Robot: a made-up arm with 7 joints.
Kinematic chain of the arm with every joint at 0, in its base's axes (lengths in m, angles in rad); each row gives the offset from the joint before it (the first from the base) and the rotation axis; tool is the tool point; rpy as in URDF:
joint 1: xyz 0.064 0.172 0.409 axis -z
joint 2: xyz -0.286 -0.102 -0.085 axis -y
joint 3: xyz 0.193 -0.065 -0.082 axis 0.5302 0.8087 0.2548
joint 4: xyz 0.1 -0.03 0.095 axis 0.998 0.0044 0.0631
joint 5: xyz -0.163 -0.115 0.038 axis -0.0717 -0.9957 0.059
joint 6: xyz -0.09 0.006 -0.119 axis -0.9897 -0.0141 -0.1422
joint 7: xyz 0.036 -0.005 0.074 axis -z
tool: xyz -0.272 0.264 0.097 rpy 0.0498 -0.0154 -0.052
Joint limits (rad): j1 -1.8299..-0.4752 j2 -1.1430..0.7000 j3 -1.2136..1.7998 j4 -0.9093..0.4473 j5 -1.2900..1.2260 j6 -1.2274..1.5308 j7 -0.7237..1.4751
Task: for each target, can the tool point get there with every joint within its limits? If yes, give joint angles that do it. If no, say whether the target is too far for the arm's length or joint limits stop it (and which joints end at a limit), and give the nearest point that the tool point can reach.
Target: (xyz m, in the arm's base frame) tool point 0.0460 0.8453 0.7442
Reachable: no: joint limits stop it (at a limit: joint 1, joint 3, joint 4, joint 5, joint 6) | nearest point 0.2070 0.6137 0.6259 | short by 0.306 m
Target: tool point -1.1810 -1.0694 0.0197
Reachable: no: too far | nearest point -0.5160 -0.4063 0.1139 | short by 0.944 m
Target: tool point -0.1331 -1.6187 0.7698
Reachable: no: too far | nearest point -0.0228 -0.6348 0.5651 | short by 1.011 m
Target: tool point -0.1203 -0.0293 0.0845
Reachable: yes | joints -1.0313 -0.4345 -0.1404 -0.2096 -0.4274 0.6223 0.9362
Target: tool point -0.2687 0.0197 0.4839
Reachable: yes | joints -0.6250 0.5330 0.1276 -0.7571 -0.2852 -0.4917 0.4445
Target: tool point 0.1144 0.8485 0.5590
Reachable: no: joint limits stop it (at a limit: joint 1, joint 3, joint 4, joint 5, joint 6) | nearest point 0.2173 0.6663 0.5077 | short by 0.215 m
